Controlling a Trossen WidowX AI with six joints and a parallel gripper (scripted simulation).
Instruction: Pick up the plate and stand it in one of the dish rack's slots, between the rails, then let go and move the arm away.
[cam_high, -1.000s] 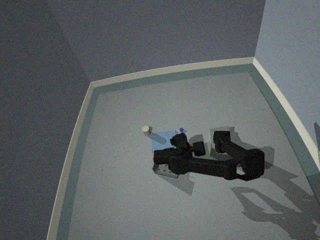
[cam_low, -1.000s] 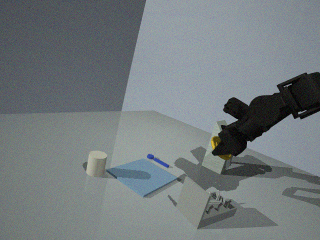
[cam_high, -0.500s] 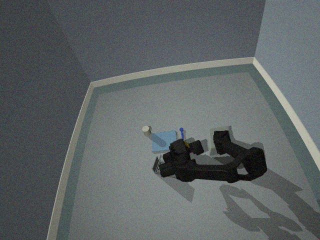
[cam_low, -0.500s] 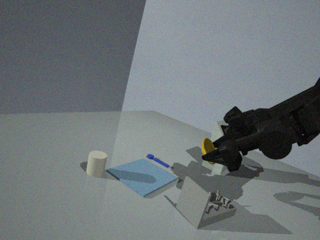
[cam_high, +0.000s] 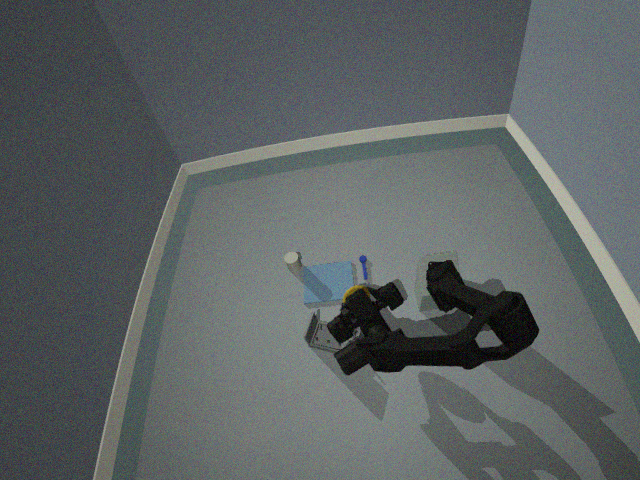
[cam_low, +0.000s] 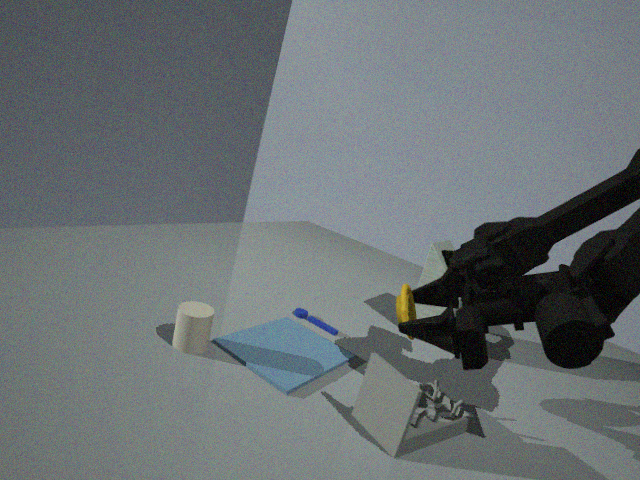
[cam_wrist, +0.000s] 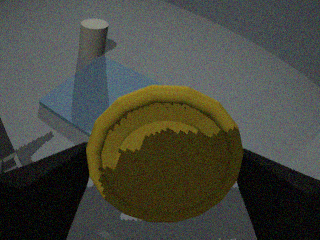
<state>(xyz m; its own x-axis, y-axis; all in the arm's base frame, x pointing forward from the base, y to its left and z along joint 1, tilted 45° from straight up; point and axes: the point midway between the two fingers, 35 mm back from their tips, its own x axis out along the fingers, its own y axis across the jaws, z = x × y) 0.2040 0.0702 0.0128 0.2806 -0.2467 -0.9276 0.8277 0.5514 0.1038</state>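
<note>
The grey dish rack is 6 cm ahead of my gripper tip, 8 cm to the left of it and 7 cm below it. The rest, counted from my gripper tip: light blue mat: 9 cm ahead, 10 cm to the right, 9 cm below; blue spoon: 2 cm behind, 15 cm to the right, 9 cm below; yellow plate: 1 cm to the left.
</note>
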